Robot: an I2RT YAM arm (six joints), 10 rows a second.
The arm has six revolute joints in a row. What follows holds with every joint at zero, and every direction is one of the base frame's. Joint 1 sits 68.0 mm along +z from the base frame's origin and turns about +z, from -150.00 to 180.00 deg. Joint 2 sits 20.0 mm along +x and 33.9 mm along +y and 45.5 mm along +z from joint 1 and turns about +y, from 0.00 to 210.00 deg. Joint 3 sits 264.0 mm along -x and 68.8 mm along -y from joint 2 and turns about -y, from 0.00 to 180.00 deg. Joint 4 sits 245.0 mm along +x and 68.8 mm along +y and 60.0 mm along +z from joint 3 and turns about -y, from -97.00 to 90.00 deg. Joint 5 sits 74.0 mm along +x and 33.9 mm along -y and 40.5 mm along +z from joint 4 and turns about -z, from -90.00 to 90.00 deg. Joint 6 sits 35.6 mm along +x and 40.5 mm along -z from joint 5 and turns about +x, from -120.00 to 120.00 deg. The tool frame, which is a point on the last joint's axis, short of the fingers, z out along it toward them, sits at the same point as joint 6; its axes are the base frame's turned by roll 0.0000, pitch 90.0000 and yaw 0.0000 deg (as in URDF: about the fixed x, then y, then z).
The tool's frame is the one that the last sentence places.
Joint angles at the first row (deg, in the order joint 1, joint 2, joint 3, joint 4, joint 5, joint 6):
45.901, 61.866, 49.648, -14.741, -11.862, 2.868
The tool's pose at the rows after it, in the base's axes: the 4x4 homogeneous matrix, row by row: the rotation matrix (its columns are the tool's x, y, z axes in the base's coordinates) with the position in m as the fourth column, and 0 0 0 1 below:
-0.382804, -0.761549, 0.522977, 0.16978; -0.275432, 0.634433, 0.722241, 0.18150; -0.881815, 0.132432, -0.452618, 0.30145; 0, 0, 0, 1
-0.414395, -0.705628, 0.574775, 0.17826; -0.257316, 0.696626, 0.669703, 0.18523; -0.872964, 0.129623, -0.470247, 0.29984; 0, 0, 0, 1
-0.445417, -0.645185, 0.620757, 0.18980; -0.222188, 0.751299, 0.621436, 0.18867; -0.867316, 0.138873, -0.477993, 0.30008; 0, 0, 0, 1
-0.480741, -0.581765, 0.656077, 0.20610; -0.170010, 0.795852, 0.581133, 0.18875; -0.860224, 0.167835, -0.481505, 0.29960; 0, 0, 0, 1
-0.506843, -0.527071, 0.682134, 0.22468; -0.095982, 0.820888, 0.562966, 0.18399; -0.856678, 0.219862, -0.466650, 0.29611; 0, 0, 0, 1
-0.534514, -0.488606, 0.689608, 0.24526; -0.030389, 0.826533, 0.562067, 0.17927; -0.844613, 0.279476, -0.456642, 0.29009; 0, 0, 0, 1
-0.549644, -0.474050, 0.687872, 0.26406; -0.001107, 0.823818, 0.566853, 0.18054; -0.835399, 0.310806, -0.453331, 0.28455; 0, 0, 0, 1
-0.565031, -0.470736, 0.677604, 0.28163; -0.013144, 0.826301, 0.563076, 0.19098; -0.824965, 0.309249, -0.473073, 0.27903; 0, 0, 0, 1
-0.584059, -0.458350, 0.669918, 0.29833; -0.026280, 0.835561, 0.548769, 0.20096; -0.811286, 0.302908, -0.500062, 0.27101; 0, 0, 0, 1
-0.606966, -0.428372, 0.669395, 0.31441; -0.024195, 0.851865, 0.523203, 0.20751; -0.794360, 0.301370, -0.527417, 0.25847; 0, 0, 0, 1
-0.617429, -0.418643, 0.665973, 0.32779; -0.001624, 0.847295, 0.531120, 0.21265; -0.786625, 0.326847, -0.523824, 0.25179; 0, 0, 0, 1
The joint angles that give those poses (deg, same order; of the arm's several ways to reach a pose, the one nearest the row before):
45.863, 62.722, 49.686, -14.116, -7.332, 4.796
45.645, 64.945, 50.907, -14.062, -3.280, 6.696
44.802, 67.545, 52.645, -13.655, -0.201, 8.987
42.603, 70.384, 54.396, -12.800, 0.938, 11.555
39.287, 72.793, 54.842, -9.867, -0.217, 14.279
35.814, 75.934, 55.480, -6.757, -2.996, 16.769
33.797, 79.785, 57.142, -4.429, -5.074, 17.819
33.576, 84.749, 60.629, -4.252, -5.416, 17.631
33.464, 89.588, 64.039, -4.585, -5.072, 17.536
33.025, 94.101, 66.476, -4.303, -4.235, 18.141
32.503, 97.432, 68.521, -2.822, -5.168, 19.375

